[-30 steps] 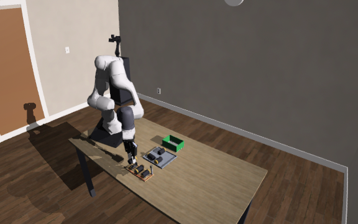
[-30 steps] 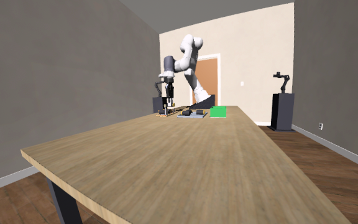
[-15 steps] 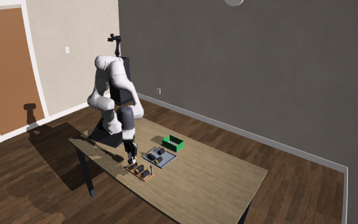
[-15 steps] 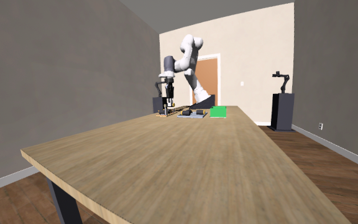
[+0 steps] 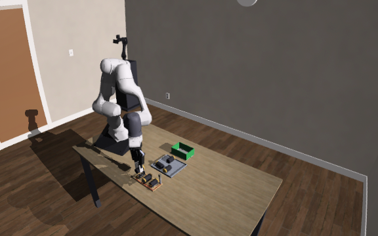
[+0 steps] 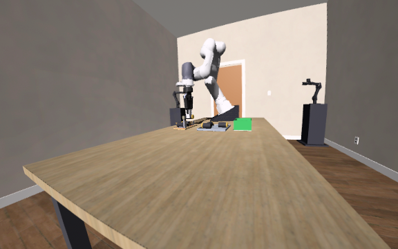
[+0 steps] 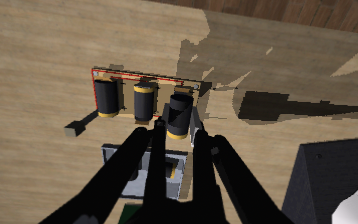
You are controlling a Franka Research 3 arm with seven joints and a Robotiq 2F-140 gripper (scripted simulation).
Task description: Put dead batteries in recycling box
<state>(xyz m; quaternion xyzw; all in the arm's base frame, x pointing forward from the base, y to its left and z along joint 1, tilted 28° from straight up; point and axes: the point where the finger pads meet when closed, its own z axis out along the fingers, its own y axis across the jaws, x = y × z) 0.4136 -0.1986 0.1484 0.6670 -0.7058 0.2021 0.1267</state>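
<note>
My gripper is now 16 cm short of the bulb, 3 cm to the right of it and 2 cm above it. Round my hand: green recycling box: 8 cm ahead, 40 cm to the left, 8 cm below; grey tray: 8 cm ahead, 22 cm to the left, 9 cm below.
</note>
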